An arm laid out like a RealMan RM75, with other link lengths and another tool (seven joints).
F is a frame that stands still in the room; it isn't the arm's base.
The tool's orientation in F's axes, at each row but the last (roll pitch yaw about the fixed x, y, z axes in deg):
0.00, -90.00, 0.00
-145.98, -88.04, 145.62
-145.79, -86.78, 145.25
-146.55, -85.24, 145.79
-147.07, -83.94, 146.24
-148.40, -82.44, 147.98
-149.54, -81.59, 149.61
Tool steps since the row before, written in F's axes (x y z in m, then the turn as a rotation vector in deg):
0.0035, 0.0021, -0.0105, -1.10, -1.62, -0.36
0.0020, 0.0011, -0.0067, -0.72, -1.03, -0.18
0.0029, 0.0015, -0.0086, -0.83, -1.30, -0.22
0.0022, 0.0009, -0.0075, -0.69, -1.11, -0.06
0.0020, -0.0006, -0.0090, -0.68, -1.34, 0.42
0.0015, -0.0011, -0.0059, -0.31, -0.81, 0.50
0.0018, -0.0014, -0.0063, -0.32, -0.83, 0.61
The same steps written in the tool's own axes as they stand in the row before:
-0.0105, 0.0021, -0.0035, -0.36, -1.62, 1.10
-0.0067, 0.0012, -0.0018, -0.18, -1.03, 0.72
-0.0087, 0.0018, -0.0025, -0.22, -1.30, 0.83
-0.0076, 0.0013, -0.0017, -0.06, -1.12, 0.68
-0.0092, 0.0000, -0.0012, 0.40, -1.37, 0.62
-0.0061, -0.0007, -0.0008, 0.47, -0.85, 0.25
-0.0066, -0.0009, -0.0010, 0.58, -0.87, 0.25

